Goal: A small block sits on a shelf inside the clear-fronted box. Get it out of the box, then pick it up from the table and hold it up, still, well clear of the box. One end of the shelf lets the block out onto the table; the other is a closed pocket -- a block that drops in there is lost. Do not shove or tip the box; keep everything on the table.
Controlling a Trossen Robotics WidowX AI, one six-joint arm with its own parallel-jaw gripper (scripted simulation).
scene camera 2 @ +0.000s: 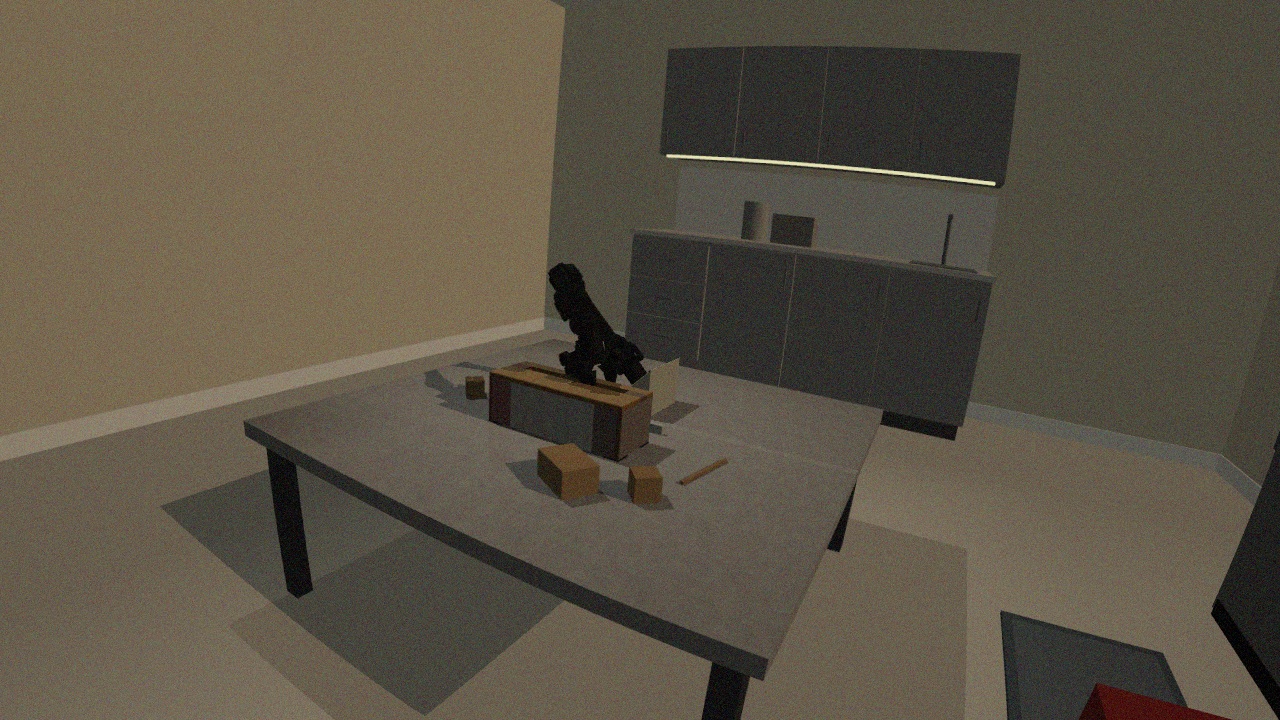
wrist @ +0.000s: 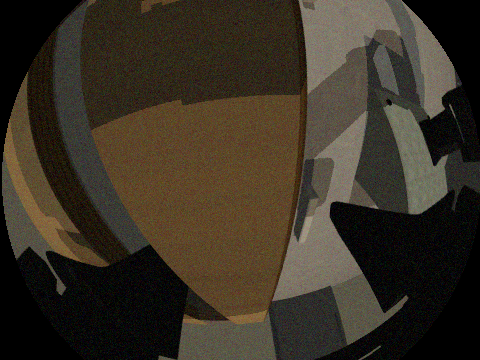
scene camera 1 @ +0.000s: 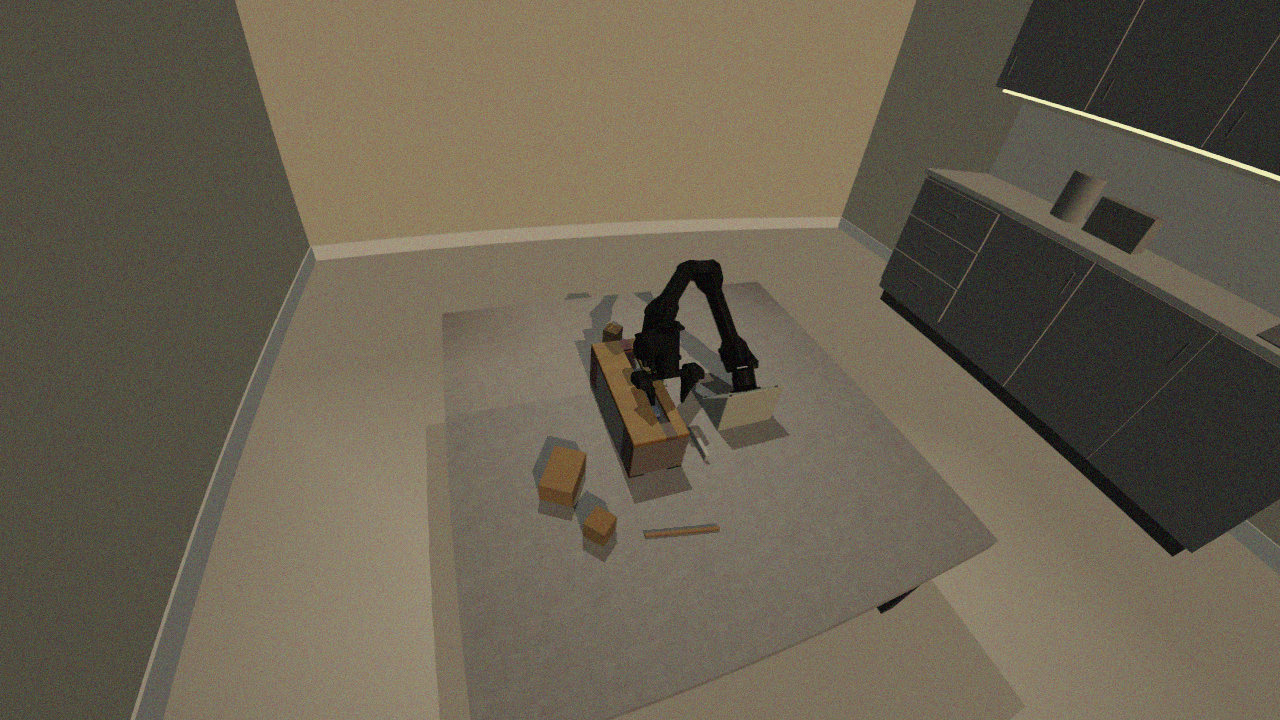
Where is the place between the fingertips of the gripper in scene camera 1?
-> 667,404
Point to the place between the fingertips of the gripper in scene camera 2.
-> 603,395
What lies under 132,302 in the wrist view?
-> The gripper.
